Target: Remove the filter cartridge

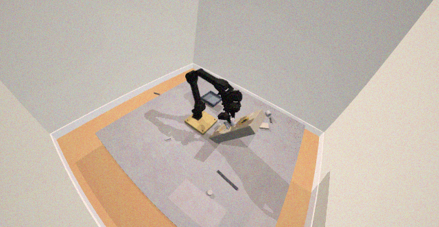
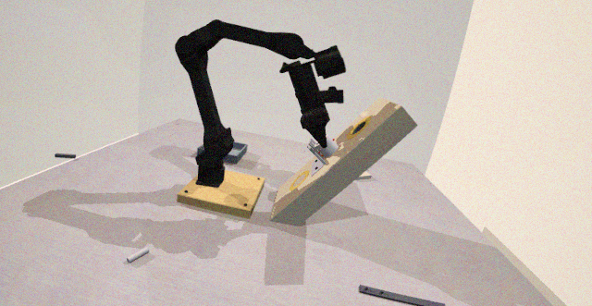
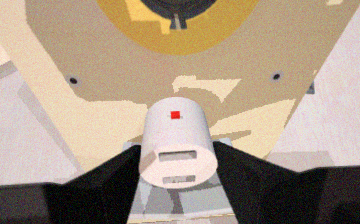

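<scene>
My gripper tip is 40 mm short of the service panel, 20 mm above it and 10 mm to the left of it. Also, from my gripper tip: filter cartridge: right at my gripper tip; tray: 320 mm to the left, 310 mm behind, 180 mm below.
</scene>
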